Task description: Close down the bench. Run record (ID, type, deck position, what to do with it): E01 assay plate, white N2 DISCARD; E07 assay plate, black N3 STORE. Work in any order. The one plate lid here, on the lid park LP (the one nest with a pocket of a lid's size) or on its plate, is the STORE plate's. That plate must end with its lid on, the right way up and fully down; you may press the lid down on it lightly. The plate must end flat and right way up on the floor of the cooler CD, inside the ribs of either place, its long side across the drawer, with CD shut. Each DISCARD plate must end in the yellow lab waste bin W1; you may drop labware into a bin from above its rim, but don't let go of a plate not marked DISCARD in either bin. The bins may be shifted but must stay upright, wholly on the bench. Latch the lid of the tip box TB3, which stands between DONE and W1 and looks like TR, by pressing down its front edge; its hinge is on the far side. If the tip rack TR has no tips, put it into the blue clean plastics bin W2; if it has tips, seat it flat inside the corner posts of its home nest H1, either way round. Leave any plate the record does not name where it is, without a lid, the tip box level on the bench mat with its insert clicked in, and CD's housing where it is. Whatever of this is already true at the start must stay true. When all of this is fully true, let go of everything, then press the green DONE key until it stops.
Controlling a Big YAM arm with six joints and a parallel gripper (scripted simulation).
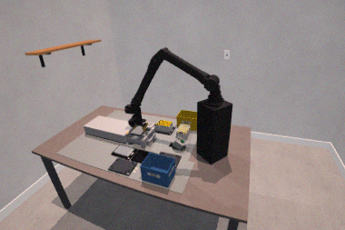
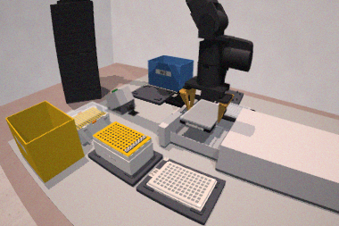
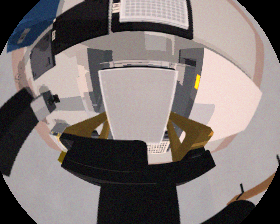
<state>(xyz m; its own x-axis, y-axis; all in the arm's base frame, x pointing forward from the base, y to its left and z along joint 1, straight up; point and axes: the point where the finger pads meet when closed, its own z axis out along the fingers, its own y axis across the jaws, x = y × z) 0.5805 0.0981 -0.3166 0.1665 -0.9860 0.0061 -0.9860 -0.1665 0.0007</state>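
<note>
Right now the cooler drawer is 3 cm ahead of my hand, 1 cm to the left of it and 6 cm below it. Round my hand: plate lid right at my hand; black plate right at my hand; tip rack TR 10 cm behind, 21 cm to the right, 3 cm below.
</note>
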